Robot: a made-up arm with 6 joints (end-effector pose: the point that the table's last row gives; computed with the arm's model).
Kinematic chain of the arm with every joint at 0, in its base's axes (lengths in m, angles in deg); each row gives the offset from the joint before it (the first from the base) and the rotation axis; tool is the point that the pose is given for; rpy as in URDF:
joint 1: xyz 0 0 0.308 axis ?
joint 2: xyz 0 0 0 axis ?
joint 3: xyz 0.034 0 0.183 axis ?
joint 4: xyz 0.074 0 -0.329 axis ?
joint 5: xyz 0 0 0 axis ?
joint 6: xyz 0.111 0 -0.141 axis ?
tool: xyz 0 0 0 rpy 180 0 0
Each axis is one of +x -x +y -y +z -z.
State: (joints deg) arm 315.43 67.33 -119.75 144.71 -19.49 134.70
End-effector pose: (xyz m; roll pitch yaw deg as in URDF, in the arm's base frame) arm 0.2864 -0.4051 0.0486 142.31 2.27 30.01
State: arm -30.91 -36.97 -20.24 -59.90 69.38 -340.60
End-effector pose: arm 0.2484 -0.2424 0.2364 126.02 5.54 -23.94
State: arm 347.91 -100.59 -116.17 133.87 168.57 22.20
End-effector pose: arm -0.4181 0.1904 0.3773 150.39 3.81 101.26
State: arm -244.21 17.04 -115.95 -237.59 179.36 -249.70
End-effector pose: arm -0.1953 0.1858 0.6350 -125.50 75.14 170.66
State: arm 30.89 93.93 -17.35 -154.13 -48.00 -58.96
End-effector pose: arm -0.1873 -0.0210 0.2672 41.02 -48.99 -40.09
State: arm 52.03 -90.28 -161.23 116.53 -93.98 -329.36
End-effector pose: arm -0.1434 -0.3771 0.3934 66.15 -7.76 68.51
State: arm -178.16 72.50 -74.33 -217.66 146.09 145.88
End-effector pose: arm -0.3990 -0.1172 0.0635 20.60 -25.68 0.30
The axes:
joint 1: +z
joint 2: +y
joint 3: +y
joint 4: -z
joint 5: +y
joint 6: -z

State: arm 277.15 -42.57 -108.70 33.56 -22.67 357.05
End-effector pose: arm -0.0957 0.0667 0.9292 -15.31 -2.59 124.99
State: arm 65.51 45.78 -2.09 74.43 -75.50 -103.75
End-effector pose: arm 0.1701 -0.0084 0.1440 127.10 53.29 97.66
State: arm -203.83 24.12 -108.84 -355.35 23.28 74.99
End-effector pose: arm -0.5630 0.2528 0.5345 -118.83 -8.55 72.94
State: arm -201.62 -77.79 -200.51 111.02 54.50 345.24
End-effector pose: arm 0.5910 -0.2848 0.2165 112.15 8.61 16.88
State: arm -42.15 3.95 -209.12 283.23 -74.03 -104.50
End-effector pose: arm -0.0145 0.2312 0.6769 -78.51 -38.71 -30.73
